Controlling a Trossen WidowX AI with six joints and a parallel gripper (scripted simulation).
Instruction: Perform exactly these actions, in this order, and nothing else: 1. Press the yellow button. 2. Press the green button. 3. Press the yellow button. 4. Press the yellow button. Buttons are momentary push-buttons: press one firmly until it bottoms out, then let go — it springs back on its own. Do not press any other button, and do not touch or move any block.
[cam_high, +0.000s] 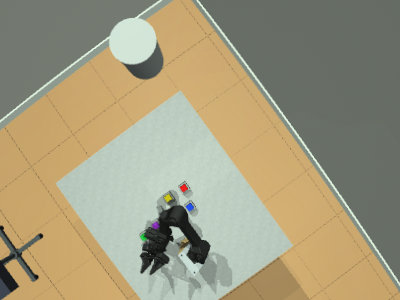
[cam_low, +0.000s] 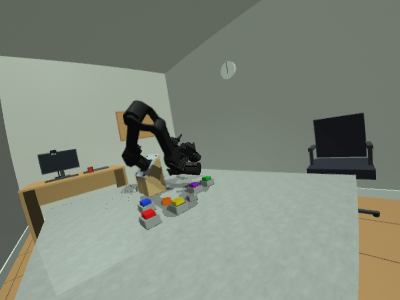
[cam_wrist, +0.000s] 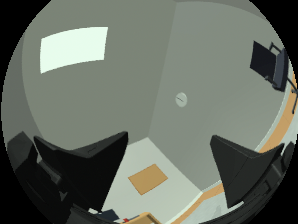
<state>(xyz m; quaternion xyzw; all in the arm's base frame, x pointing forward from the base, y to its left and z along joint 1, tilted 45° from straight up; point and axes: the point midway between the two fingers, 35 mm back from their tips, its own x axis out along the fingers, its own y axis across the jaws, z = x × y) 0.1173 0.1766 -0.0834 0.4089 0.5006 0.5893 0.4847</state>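
Right now my gripper tip is 190 mm short of the yellow button, 270 mm to the left of it and 200 mm above it. Also, from my gripper tip: purple button (120 mm ahead, 120 mm to the right, 200 mm below); small grey block (170 mm ahead, 190 mm to the right, 230 mm below); green button (110 mm ahead, 30 mm to the right, 200 mm below).
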